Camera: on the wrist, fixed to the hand. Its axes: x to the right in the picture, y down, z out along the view.
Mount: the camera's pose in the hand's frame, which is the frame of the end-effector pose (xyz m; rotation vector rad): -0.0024 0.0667 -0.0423 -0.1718 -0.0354 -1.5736
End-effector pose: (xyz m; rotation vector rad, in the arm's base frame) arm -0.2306 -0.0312 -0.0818 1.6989 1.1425 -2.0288
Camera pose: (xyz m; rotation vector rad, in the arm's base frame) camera -0.1570 -0.0461 -0.1064 -0.2890 -1.9190 1.4517
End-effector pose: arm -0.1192 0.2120 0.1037 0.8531 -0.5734 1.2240
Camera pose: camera -0.1866 0.2521 0.0943 0.8382 0.0752 -0.2756
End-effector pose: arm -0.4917 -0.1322 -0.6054 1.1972 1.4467 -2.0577
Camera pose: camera -0.4259 -0.1225 -0.6481 0.2319 -1.8441 1.5634
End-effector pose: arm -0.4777 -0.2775 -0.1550 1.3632 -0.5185 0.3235
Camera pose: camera -0.5067 -0.2234 -0.1053 1.2383 0.5641 -1.0022
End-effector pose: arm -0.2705 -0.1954 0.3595 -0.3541 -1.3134 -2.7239
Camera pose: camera -0.2627 -0.2701 0.3841 -0.4728 0.7300 1.5989
